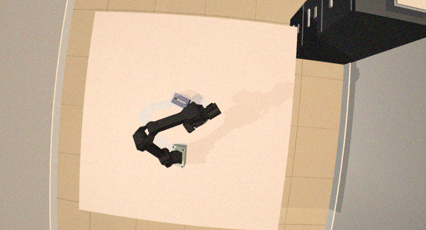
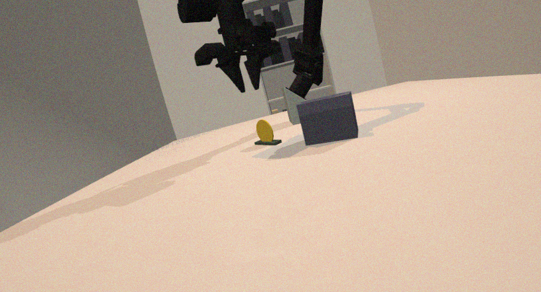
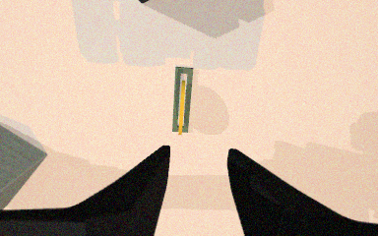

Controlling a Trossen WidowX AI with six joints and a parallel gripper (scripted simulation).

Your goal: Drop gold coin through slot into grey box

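My gripper tip is now 10 mm past the gold coin, 10 mm to the right of it and 90 mm above it.
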